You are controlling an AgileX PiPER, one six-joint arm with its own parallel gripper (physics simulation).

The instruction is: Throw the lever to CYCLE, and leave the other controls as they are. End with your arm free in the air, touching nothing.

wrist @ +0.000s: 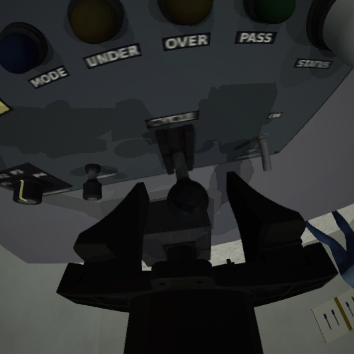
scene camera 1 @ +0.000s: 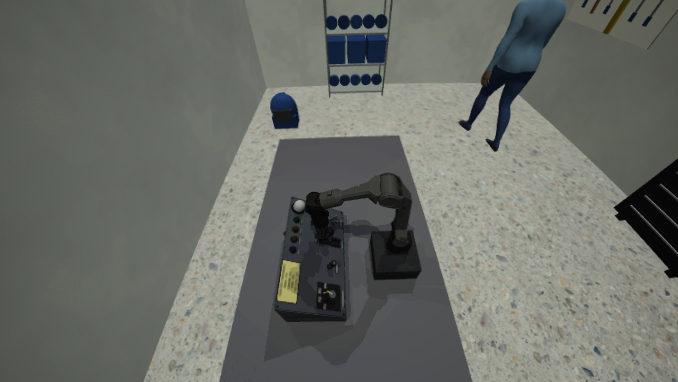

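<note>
The control panel [scene camera 1: 311,270] [wrist: 125,90] lies on the dark mat. In the wrist view the lever [wrist: 187,197] has a dark round knob on a grey shaft, which rises from a slot below the CYCLE label [wrist: 172,119]. My gripper [scene camera 1: 328,242] [wrist: 185,185] is open, with its two fingers apart on either side of the knob and a visible gap on each side. How deep the knob sits between the fingers is hard to tell. In the scene view the gripper is low over the panel and hides much of the lever.
A toggle switch [wrist: 265,152] stands beside the lever, and a small dark-capped control [scene camera 1: 332,265] [wrist: 92,189] on its other side. A rotary knob [scene camera 1: 331,294] [wrist: 27,192], coloured lamps and a white dome [scene camera 1: 299,206] are on the panel. A person [scene camera 1: 522,45] stands on the floor beyond.
</note>
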